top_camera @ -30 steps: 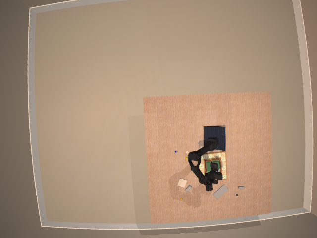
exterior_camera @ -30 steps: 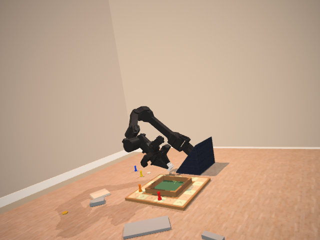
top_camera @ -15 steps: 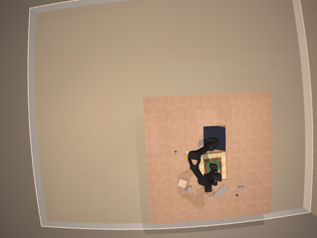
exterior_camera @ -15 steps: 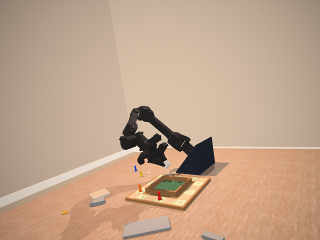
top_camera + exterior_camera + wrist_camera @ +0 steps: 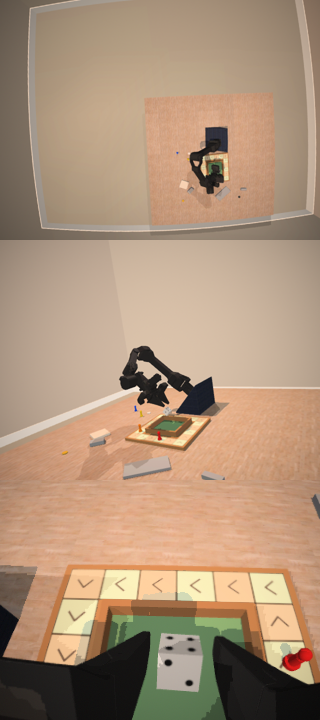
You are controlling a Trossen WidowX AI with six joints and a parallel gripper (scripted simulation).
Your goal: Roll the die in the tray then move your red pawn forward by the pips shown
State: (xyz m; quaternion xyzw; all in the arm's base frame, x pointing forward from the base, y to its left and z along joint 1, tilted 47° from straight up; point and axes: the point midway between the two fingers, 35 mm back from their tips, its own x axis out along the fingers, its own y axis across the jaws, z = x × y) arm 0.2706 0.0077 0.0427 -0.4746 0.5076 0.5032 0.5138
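Now: the white die 30 mm below my gripper tip. Round my gripper tip: red pawn (110 mm ahead, 90 mm below, 20 mm to the left); green tray (110 mm below); orange pawn (110 mm to the right, 90 mm below, 70 mm ahead).
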